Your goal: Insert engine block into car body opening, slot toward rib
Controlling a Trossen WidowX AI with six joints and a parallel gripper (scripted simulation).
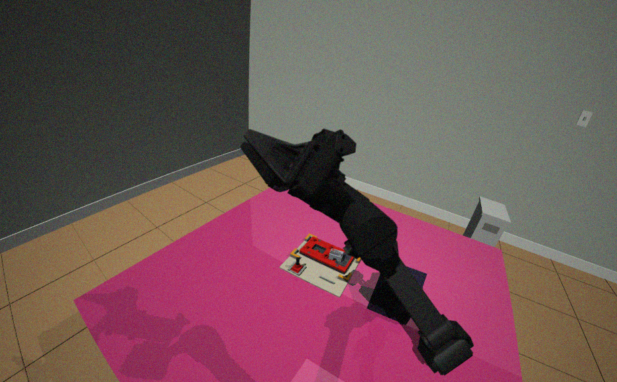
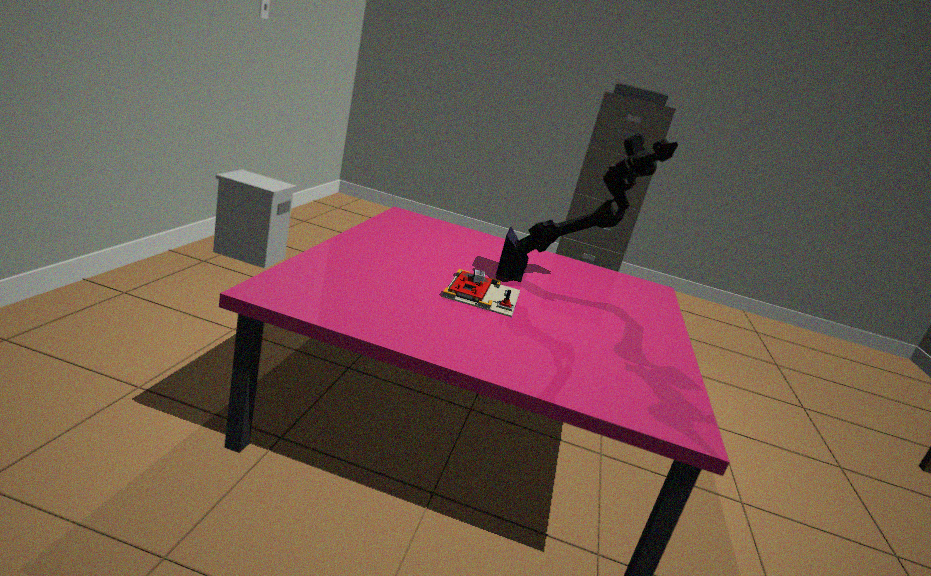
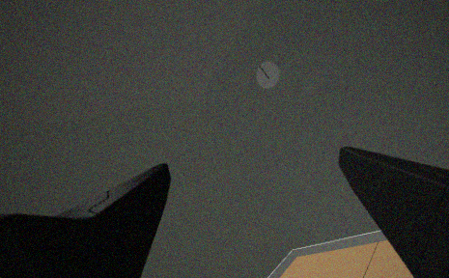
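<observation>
Now: the grey engine block 550 mm below my gripper tip, 440 mm to the right of it and 10 mm behind it. The rest, counted from my gripper tip: post 550 mm below, 320 mm to the right, 90 mm ahead.
</observation>
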